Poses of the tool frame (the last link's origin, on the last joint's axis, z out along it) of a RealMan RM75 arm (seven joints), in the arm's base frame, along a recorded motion.
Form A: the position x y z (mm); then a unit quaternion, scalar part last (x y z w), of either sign.
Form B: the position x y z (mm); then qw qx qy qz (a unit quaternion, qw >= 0). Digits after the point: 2 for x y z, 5 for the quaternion.
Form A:
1: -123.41 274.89 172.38 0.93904 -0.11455 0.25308 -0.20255
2: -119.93 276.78 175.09 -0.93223 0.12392 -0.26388 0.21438
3: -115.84 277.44 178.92 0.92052 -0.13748 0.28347 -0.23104
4: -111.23 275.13 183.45 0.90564 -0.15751 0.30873 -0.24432
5: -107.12 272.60 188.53 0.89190 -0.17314 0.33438 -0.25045
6: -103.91 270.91 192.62 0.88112 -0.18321 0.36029 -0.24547
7: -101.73 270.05 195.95 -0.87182 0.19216 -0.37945 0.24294
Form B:
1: -123.41 274.89 172.38 0.20255 -0.93904 0.11455 -0.25308
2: -119.93 276.78 175.09 0.21438 -0.93223 0.12392 -0.26388
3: -115.84 277.44 178.92 0.23104 -0.92052 0.13748 -0.28347
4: -111.23 275.13 183.45 0.24432 -0.90564 0.15751 -0.30873
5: -107.12 272.60 188.53 0.25045 -0.89190 0.17314 -0.33438
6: -103.91 270.91 192.62 0.24547 -0.88112 0.18321 -0.36029
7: -101.73 270.05 195.95 0.24294 -0.87182 0.19216 -0.37945
